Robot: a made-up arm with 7 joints.
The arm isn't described. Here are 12 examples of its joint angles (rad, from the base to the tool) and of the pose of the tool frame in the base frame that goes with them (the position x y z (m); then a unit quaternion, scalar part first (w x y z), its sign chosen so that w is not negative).
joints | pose
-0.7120 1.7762 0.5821 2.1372 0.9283 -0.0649 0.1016 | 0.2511 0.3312 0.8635 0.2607 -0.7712 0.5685 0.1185
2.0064 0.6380 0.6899 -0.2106 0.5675 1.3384 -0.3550 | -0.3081 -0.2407 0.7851 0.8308 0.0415 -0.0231 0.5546
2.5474 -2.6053 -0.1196 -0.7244 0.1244 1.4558 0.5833 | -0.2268 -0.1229 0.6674 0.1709 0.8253 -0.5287 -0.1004
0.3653 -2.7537 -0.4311 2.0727 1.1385 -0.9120 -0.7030 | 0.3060 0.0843 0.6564 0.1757 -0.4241 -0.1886 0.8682
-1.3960 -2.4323 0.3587 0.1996 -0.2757 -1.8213 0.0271 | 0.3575 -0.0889 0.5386 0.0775 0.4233 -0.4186 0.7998
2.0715 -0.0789 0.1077 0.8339 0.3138 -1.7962 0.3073 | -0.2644 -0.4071 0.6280 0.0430 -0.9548 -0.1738 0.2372
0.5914 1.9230 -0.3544 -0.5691 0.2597 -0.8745 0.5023 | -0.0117 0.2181 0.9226 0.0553 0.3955 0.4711 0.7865
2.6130 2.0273 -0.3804 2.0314 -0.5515 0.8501 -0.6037 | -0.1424 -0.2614 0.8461 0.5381 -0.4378 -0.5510 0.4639
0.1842 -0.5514 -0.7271 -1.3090 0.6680 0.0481 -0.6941 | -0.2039 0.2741 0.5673 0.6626 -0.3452 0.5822 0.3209
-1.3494 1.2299 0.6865 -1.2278 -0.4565 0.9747 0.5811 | 0.5020 0.0014 0.7857 0.5563 0.2789 0.3612 -0.6944
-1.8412 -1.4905 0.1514 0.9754 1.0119 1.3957 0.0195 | 0.2848 -0.1746 0.4859 0.2081 0.9759 0.0582 0.0312
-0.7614 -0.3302 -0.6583 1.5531 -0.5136 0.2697 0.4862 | 0.2760 0.3358 0.5388 0.0948 0.8601 -0.1655 0.4732
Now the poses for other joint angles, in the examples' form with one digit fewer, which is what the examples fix.
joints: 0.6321 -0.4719 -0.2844 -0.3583 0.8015 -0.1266 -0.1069
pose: -0.300 0.144 0.546 0.590 -0.712 -0.088 0.370
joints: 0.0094 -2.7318 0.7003 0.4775 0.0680 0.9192 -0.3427
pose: 0.210 0.323 0.665 0.199 -0.167 0.953 0.154
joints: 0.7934 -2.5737 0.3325 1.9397 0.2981 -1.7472 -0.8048
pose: 0.102 0.363 0.722 0.690 0.530 0.155 -0.468
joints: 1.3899 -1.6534 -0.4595 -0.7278 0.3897 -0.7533 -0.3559
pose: -0.135 0.008 0.492 0.434 -0.850 -0.272 0.123
